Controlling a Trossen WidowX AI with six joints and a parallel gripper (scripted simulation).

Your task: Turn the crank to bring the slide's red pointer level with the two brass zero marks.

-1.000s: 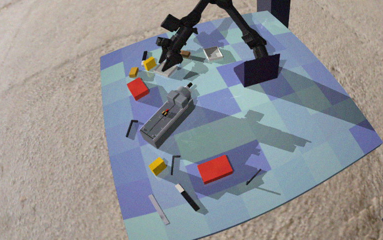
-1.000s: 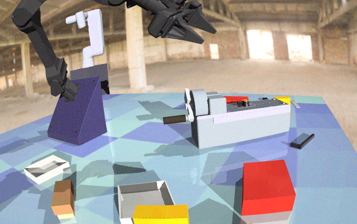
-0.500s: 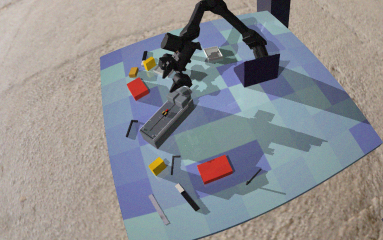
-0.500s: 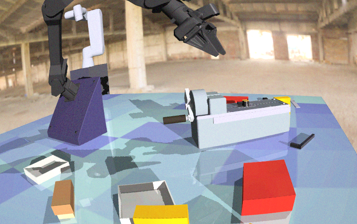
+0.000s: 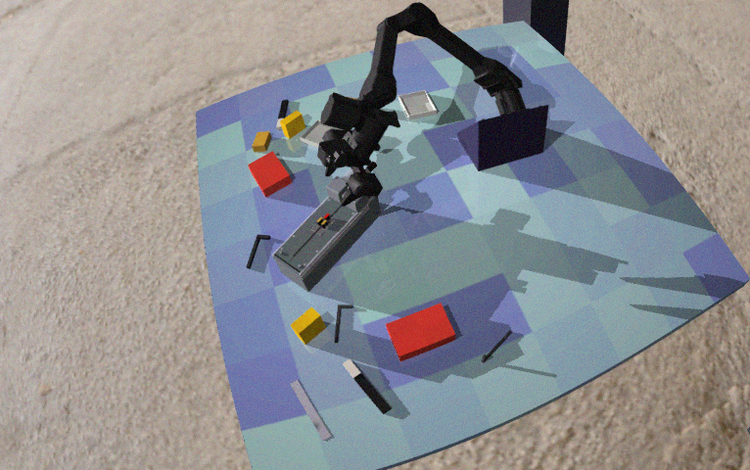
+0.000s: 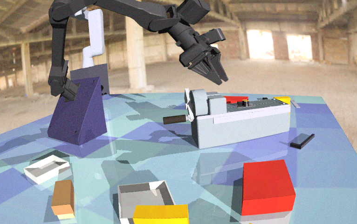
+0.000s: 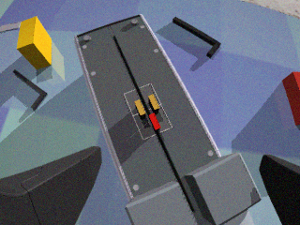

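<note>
The dark crank handle lies 100 mm behind my gripper tip, 90 mm to the right of it and 70 mm below it. From my gripper tip the other things lie so: red pointer 60 mm below, 30 mm ahead, 20 mm to the left; tan block 400 mm to the right, 170 mm behind, 120 mm below.
</note>
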